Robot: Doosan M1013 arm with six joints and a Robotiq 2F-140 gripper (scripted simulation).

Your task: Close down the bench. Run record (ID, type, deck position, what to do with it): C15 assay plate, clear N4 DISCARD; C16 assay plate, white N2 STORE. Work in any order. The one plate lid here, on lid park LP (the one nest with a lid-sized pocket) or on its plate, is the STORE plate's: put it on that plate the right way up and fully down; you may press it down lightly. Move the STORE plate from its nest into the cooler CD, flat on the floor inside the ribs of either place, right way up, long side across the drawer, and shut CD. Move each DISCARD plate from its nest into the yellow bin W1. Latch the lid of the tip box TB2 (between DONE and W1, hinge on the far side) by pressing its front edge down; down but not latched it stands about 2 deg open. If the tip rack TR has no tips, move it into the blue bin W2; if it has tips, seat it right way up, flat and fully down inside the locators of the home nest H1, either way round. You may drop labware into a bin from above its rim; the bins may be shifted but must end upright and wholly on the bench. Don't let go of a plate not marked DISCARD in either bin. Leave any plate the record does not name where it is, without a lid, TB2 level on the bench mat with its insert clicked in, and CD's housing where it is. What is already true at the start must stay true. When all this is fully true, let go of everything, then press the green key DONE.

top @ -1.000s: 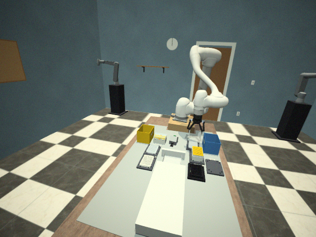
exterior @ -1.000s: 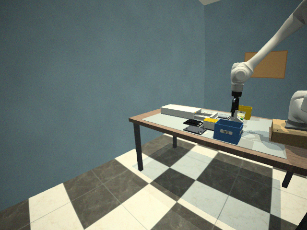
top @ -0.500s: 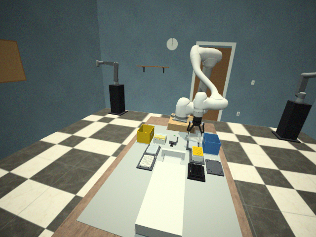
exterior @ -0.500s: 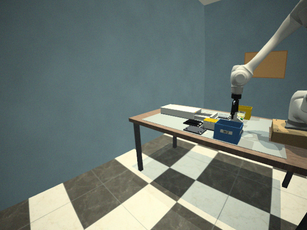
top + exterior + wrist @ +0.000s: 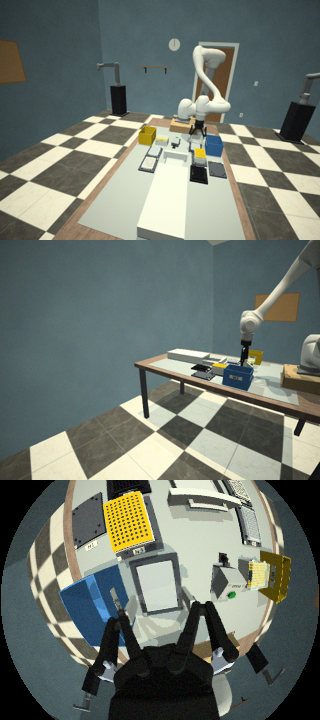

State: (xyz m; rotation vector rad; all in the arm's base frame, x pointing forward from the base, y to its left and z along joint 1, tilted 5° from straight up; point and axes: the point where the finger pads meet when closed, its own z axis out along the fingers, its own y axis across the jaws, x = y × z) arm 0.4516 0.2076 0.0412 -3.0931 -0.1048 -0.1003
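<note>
Right now the clear plate lid is 8 cm below my hand. Also, from my hand: blue bin W2: 2 cm behind, 16 cm to the left, 6 cm below; done key block: 19 cm to the right, 4 cm below; yellow-topped tip rack: 17 cm ahead, 4 cm to the left, 4 cm below.
</note>
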